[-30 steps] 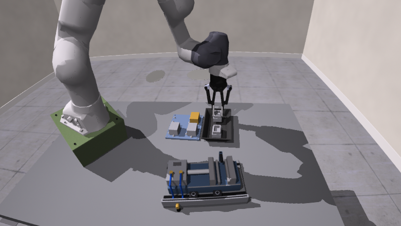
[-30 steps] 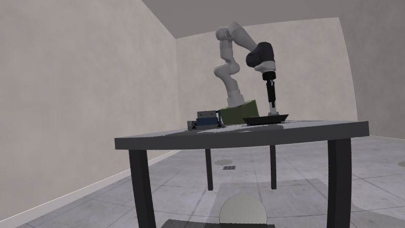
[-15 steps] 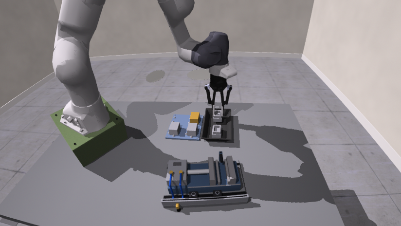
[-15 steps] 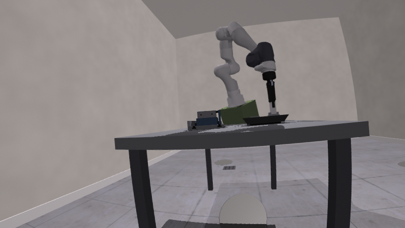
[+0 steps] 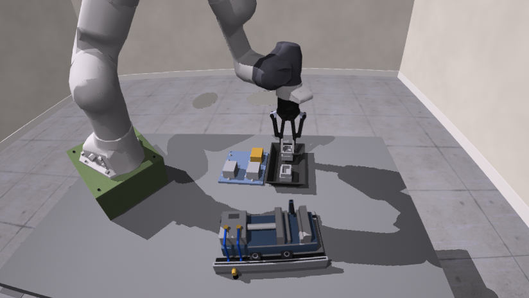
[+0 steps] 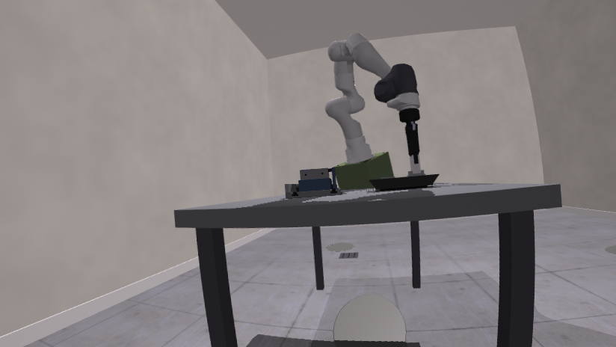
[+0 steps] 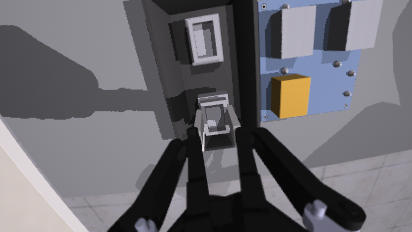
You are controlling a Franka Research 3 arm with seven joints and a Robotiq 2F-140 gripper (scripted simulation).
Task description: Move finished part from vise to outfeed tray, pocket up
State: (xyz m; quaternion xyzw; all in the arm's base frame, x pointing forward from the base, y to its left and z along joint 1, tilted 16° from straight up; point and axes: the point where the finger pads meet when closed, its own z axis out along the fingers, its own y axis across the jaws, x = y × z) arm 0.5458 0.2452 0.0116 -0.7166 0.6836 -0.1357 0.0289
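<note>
Now: the orange block 120 mm behind my hand, 60 mm below it and 10 mm to the right of it. Also, from my hand: blue fixture plate (170 mm behind, 80 mm below, 60 mm to the right); then vise (380 mm to the right, 40 mm below, 20 mm behind).
</note>
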